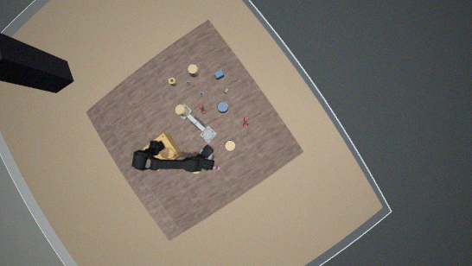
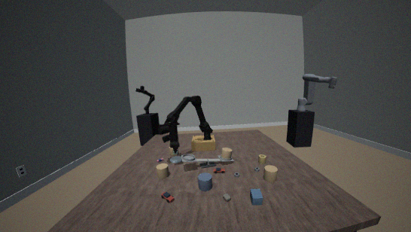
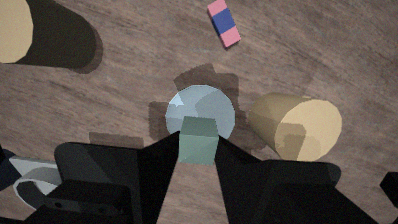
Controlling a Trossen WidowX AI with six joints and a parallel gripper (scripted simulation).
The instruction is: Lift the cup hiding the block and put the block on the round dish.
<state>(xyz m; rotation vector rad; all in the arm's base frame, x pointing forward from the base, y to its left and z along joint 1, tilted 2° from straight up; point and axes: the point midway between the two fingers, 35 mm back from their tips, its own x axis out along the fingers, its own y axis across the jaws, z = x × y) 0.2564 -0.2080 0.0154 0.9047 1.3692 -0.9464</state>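
The round light blue dish lies 60 mm below my gripper tip. From my gripper tip the other things lie so: blue cylinder (280 mm ahead, 240 mm to the left, 30 mm below); then cup (10 mm behind, 390 mm to the left).
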